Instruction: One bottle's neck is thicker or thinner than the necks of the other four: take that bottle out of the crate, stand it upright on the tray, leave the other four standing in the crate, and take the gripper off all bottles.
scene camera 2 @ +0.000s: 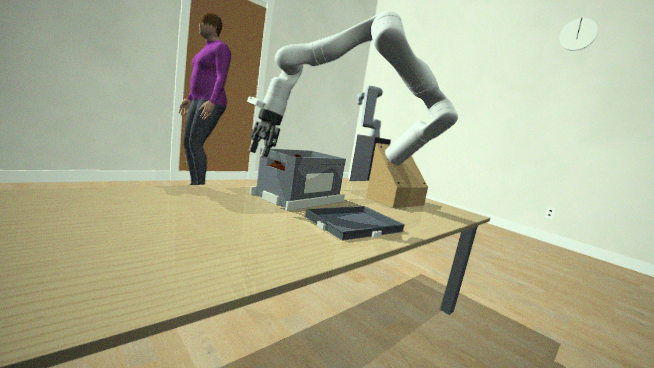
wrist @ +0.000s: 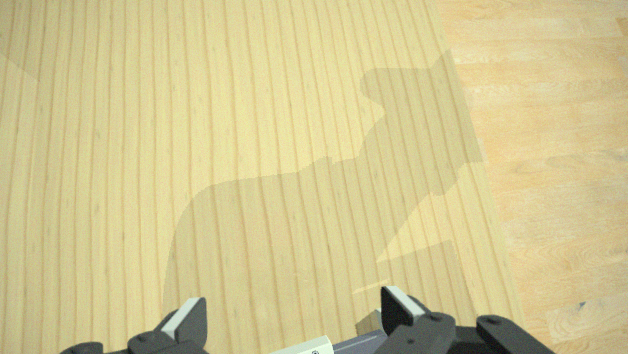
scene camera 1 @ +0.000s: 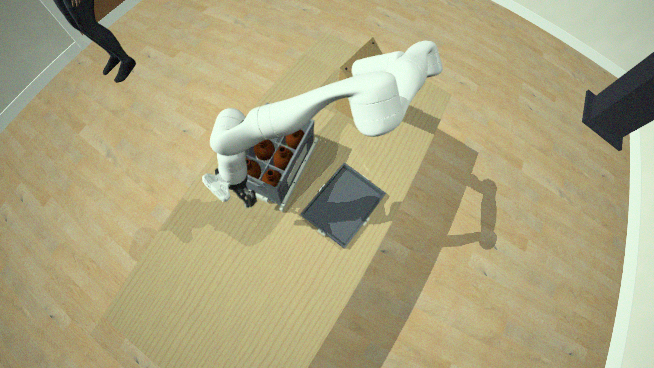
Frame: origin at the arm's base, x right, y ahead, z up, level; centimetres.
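Where they show: gripper, fingertip midpoint: (scene camera 2: 257,155) (wrist: 295,311) (scene camera 1: 236,196); arm's base, origin of the base link: (scene camera 2: 393,156) (scene camera 1: 361,71).
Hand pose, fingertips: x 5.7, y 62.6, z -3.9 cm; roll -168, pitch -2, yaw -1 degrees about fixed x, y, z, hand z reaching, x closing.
Observation:
Each offset is from my fingertips to the top centre of the thing. "spot": to the spot under its first point.
Five brown bottles stand in the compartments of the grey crate {dx +2.5, dy -20.5, dz +1.4 cm} (scene camera 1: 265,192) (scene camera 2: 274,181) (wrist: 361,343); in scene camera 1 these are a far-right bottle {dx -0.1, dy -29.9, dz +0.2 cm} (scene camera 1: 294,139), a far-left bottle {dx +6.5, dy -20.0, dz +0.2 cm} (scene camera 1: 263,150), a middle bottle {dx -1.6, dy -21.1, dz +0.2 cm} (scene camera 1: 282,158), a near-left bottle {dx +5.2, dy -10.8, dz +0.2 cm} (scene camera 1: 253,169) and a near-right bottle {dx -3.6, dy -12.3, dz +0.2 cm} (scene camera 1: 271,178). The arm partly covers some; their necks are too small to compare surely. The dark tray (scene camera 1: 336,227) (scene camera 2: 360,219) lies beside the crate, empty. My gripper (scene camera 1: 249,200) (scene camera 2: 260,151) (wrist: 295,311) is open and empty, tilted, near rim height at the crate's near end, apart from the bottles.
White brackets {spot: dx -8.0, dy -21.3, dz -13.3 cm} (scene camera 1: 299,175) (scene camera 2: 315,202) edge the crate's base, and small clips hold the tray. A wooden wedge mount (scene camera 1: 361,54) (scene camera 2: 384,184) carries the arm's base. A person (scene camera 1: 95,35) (scene camera 2: 208,75) stands behind the table. A dark pillar (scene camera 1: 620,102) stands far right.

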